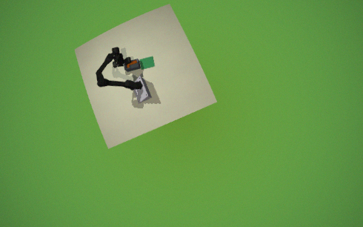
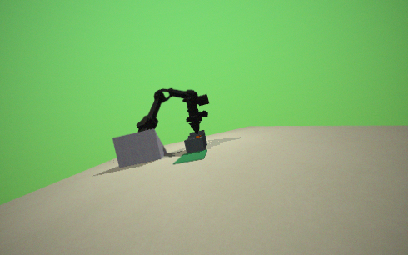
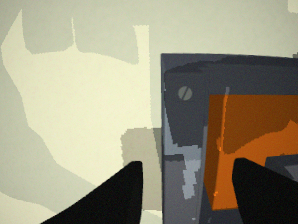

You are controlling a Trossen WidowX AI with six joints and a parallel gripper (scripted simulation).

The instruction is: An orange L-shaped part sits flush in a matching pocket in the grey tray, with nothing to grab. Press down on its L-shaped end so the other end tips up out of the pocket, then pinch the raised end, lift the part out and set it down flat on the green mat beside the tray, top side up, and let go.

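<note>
Right now my gripper tip is 50 mm to the left of the orange L-shaped part, 30 mm above it and 20 mm past it. From my gripper tip the other things lie so: green mat (210 mm to the right, 90 mm below, 80 mm behind).
</note>
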